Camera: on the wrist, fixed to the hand. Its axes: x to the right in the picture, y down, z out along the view.
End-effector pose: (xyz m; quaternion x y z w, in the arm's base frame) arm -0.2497 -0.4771 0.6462 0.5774 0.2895 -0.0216 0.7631
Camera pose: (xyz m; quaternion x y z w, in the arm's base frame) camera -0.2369 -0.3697 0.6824 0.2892 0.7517 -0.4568 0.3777
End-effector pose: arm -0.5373 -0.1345 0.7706 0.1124 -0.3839 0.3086 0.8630
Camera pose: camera -0.5181 -0.0300 0.7290 0.3804 0.0306 -0.3166 0.8684
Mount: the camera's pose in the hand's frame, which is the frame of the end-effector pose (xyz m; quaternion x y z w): 0.0261 0.0718 -0.0847 0.1186 0.2068 -0.6907 0.6827
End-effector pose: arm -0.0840 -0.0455 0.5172 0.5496 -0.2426 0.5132 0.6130
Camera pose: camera -0.1616 0.0327 0.5466 0.5093 0.4016 0.0694 0.7579
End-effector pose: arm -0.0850 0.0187 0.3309 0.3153 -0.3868 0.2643 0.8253
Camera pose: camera -0.0792 0.1326 0.3321 0.5256 0.1557 -0.2785 0.7886
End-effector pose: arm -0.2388 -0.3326 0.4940 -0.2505 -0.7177 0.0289 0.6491
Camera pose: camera -0.1364 -0.2836 0.5048 0.3957 -0.5253 -0.3953 0.6412
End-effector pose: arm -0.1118 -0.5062 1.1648 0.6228 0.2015 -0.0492 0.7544
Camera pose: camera -0.0852 -0.4046 1.2092 0.3857 0.7179 -0.4498 0.3655
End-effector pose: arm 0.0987 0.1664 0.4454 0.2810 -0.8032 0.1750 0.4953
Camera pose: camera 0.1037 0.2626 0.5065 0.7692 -0.2311 -0.0693 0.5918
